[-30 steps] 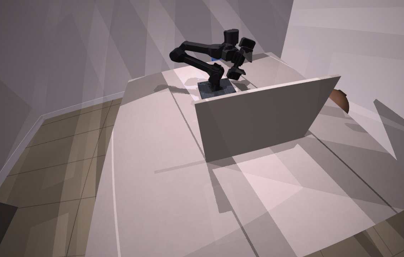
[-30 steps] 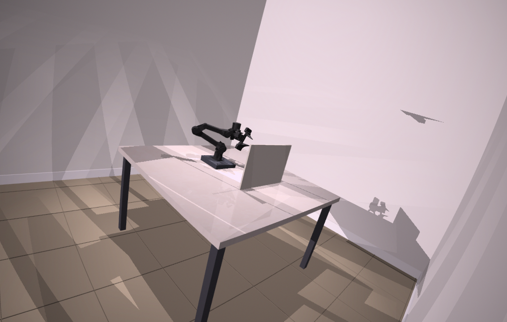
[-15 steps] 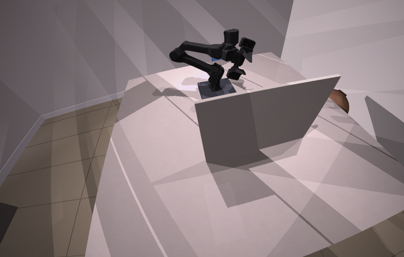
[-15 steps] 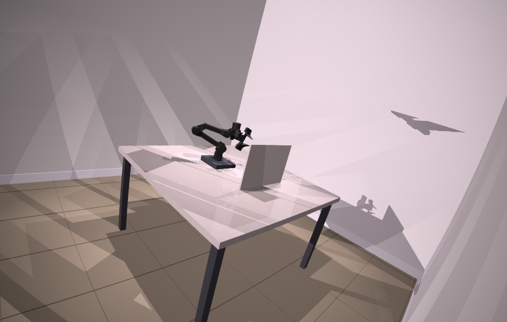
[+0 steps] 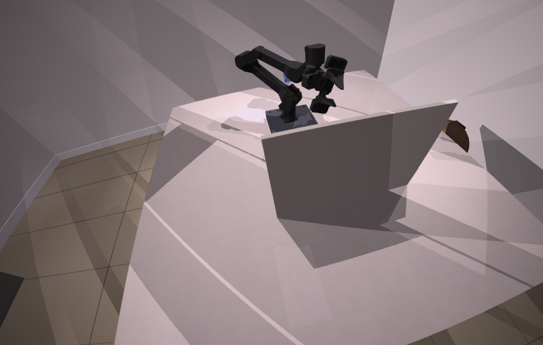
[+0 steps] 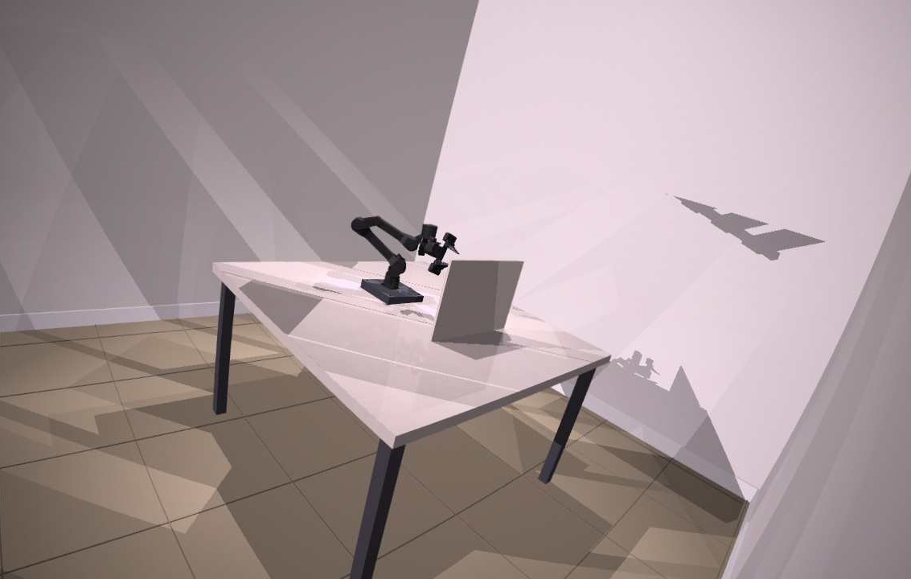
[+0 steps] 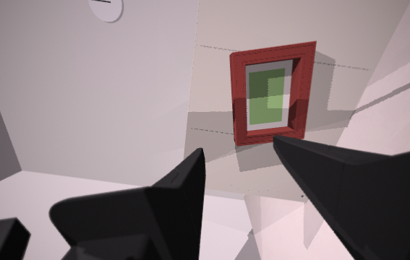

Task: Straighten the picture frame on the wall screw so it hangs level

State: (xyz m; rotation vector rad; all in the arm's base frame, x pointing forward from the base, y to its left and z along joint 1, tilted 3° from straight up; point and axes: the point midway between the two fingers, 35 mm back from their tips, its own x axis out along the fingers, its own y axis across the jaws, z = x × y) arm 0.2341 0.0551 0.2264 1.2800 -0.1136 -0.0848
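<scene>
My gripper tip is now 170 mm short of the picture frame, 50 mm to the left of it and 80 mm above it. Also, from my gripper tip: wall panel: 180 mm ahead, 40 mm to the right, 90 mm below.
</scene>
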